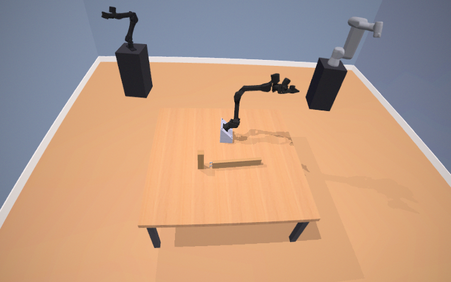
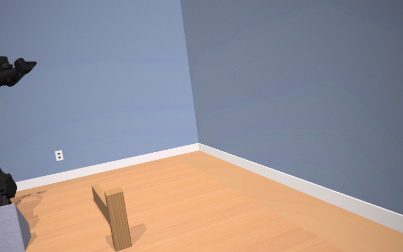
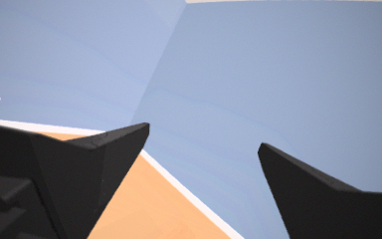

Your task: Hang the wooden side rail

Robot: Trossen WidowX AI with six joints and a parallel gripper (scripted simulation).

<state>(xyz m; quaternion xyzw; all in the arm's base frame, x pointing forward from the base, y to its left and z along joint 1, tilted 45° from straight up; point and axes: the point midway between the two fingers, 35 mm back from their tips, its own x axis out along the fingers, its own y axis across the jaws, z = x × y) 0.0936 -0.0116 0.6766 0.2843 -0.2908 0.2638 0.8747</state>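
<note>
My gripper tip is now 280 mm short of the headboard post, 660 mm to the left of it and 550 mm above it.
</note>
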